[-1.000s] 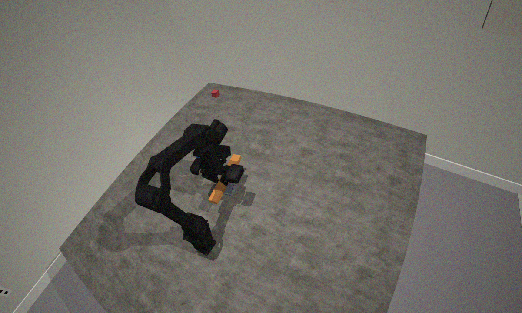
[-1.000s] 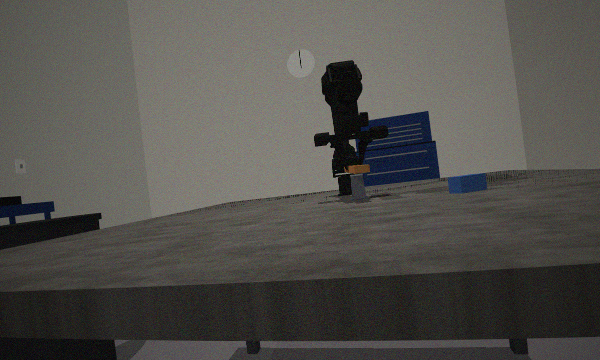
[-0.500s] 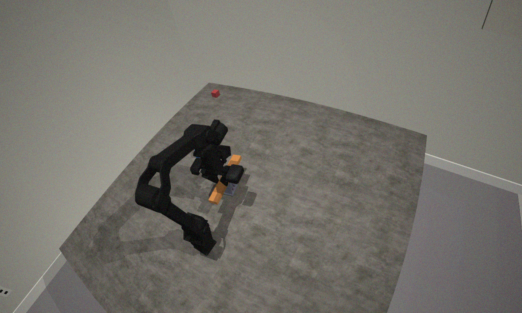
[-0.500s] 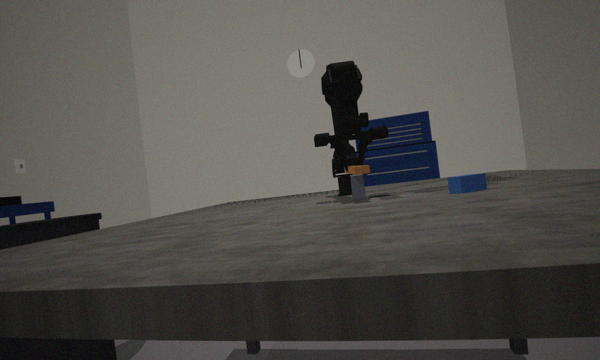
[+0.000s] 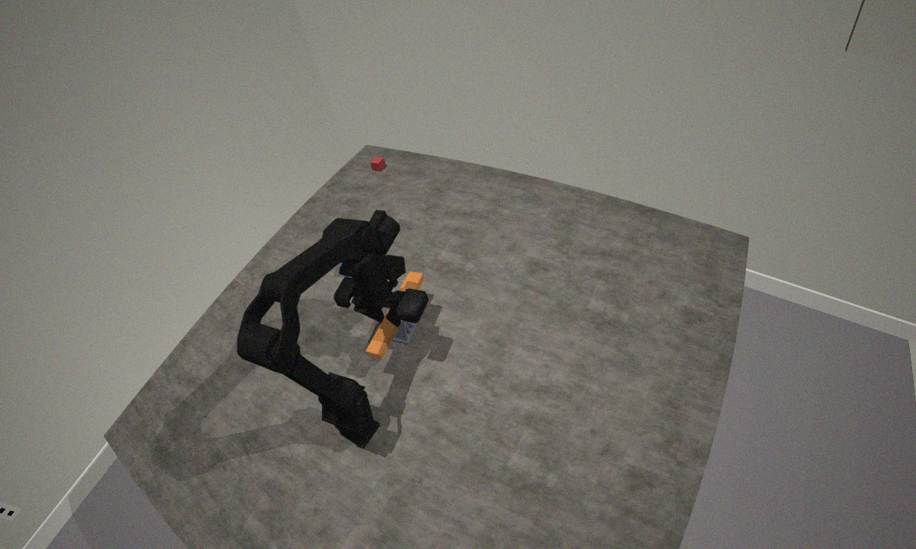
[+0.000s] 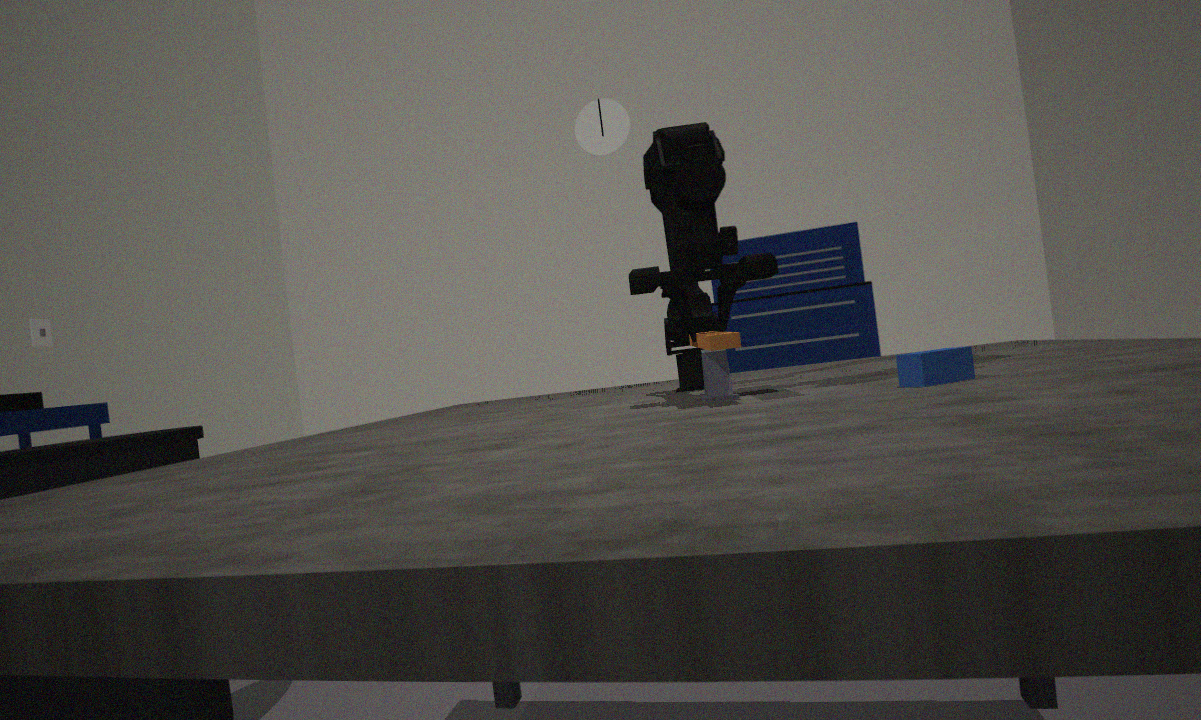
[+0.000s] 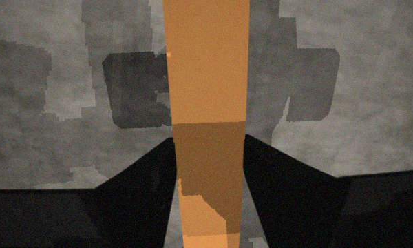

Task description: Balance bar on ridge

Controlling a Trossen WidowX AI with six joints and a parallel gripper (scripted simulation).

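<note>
Right now my gripper tip is 30 mm short of the orange bar. From my gripper tip the other things lie so: small red cube (520 mm ahead, 460 mm to the left, 60 mm below); blue block (130 mm ahead, 230 mm to the left, 60 mm below).
</note>
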